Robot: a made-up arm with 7 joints.
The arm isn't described. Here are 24 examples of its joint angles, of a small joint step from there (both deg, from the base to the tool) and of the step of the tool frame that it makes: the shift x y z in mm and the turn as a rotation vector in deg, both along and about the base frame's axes.
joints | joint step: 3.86 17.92 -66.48 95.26 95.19 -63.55 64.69 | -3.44 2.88 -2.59 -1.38 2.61 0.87 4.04
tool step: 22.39 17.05 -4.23 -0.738 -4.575 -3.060
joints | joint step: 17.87 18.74 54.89 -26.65 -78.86 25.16 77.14 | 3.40 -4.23 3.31 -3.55 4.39 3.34 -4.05
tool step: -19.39 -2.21 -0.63 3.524 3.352 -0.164
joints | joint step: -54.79 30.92 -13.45 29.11 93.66 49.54 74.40 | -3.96 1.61 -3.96 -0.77 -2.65 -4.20 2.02
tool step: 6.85 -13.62 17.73 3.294 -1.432 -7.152
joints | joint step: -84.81 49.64 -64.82 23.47 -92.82 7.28 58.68 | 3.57 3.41 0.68 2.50 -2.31 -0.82 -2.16
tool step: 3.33 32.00 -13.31 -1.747 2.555 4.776
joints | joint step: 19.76 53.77 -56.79 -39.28 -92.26 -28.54 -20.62 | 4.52 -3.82 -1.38 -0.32 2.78 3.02 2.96
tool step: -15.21 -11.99 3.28 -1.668 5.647 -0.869
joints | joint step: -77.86 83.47 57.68 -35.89 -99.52 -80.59 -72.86 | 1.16 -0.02 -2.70 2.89 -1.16 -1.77 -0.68
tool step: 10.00 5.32 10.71 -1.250 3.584 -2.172
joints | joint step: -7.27 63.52 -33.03 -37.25 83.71 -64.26 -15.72 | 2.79 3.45 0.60 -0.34 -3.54 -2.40 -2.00
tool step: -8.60 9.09 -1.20 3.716 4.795 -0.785
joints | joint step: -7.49 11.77 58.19 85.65 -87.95 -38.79 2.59 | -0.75 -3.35 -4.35 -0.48 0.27 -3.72 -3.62
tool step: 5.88 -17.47 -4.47 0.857 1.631 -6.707
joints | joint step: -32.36 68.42 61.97 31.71 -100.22 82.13 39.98 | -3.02 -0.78 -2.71 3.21 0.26 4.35 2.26
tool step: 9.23 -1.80 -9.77 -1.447 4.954 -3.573
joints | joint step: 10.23 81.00 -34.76 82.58 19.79 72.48 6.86 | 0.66 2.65 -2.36 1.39 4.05 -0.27 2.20
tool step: 6.55 1.01 18.91 2.971 9.157 -2.436
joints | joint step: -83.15 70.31 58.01 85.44 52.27 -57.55 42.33 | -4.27 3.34 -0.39 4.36 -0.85 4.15 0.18
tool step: -5.97 5.16 9.06 -5.742 -1.177 0.870
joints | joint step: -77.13 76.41 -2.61 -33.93 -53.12 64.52 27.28 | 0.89 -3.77 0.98 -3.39 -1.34 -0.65 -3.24
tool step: -5.24 -10.52 -7.13 1.146 2.144 -8.446
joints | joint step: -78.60 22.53 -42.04 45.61 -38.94 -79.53 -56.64 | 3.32 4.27 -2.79 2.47 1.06 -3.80 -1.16
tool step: 2.18 25.98 -23.32 5.720 -0.311 4.063
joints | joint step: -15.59 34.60 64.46 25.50 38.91 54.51 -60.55 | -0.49 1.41 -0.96 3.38 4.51 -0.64 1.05
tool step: 0.68 3.04 -1.30 1.707 5.771 0.199
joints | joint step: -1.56 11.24 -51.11 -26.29 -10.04 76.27 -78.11 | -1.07 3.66 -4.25 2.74 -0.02 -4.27 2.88
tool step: -10.31 0.18 -13.26 3.064 -2.900 -3.205
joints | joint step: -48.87 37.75 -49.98 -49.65 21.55 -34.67 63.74 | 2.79 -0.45 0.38 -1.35 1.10 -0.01 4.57
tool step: -3.81 2.40 -1.55 -4.808 3.733 -0.318
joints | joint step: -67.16 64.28 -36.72 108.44 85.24 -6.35 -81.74 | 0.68 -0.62 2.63 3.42 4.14 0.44 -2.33
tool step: -11.88 0.34 -8.58 -0.915 4.510 4.516
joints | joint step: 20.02 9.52 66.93 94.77 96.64 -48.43 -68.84 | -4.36 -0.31 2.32 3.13 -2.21 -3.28 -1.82
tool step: 25.55 -8.74 -11.16 -3.334 -6.277 4.535
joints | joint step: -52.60 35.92 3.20 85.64 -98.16 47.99 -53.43 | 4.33 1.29 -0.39 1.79 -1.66 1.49 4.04
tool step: -25.64 12.96 -15.82 0.212 8.688 1.693
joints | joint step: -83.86 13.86 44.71 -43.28 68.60 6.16 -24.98 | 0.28 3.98 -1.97 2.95 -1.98 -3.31 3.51
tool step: 2.67 -2.61 9.86 5.748 -2.124 2.683
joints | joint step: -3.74 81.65 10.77 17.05 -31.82 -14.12 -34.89 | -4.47 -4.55 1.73 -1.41 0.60 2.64 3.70
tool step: 5.51 -5.81 3.20 -4.675 -7.006 2.819
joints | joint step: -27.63 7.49 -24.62 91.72 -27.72 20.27 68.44 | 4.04 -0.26 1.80 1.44 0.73 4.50 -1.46
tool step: -34.28 3.48 -2.84 -0.787 9.516 3.266
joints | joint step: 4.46 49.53 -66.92 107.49 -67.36 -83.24 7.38 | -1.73 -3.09 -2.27 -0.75 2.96 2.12 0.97
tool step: 3.81 -11.48 -21.44 -3.987 2.508 0.024
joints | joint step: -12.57 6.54 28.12 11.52 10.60 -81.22 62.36 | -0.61 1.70 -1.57 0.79 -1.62 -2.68 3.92
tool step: 2.17 -0.53 2.82 -2.509 -4.555 -0.976
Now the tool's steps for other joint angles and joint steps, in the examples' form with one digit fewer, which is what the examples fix.
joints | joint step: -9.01 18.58 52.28 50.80 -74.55 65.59 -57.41 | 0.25 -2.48 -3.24 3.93 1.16 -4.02 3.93
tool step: -7.9 -21.0 -18.9 -1.75 8.97 -1.62
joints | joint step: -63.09 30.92 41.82 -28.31 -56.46 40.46 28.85 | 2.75 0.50 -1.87 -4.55 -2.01 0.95 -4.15
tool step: -7.0 -13.1 -3.3 7.61 -1.76 -3.93
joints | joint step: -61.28 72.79 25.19 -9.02 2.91 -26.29 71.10 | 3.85 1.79 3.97 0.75 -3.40 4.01 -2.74
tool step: -4.3 12.3 1.3 -3.67 4.44 2.27
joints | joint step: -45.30 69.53 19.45 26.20 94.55 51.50 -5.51 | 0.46 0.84 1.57 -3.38 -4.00 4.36 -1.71
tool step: -9.2 -4.4 9.5 -2.45 -7.71 -1.17
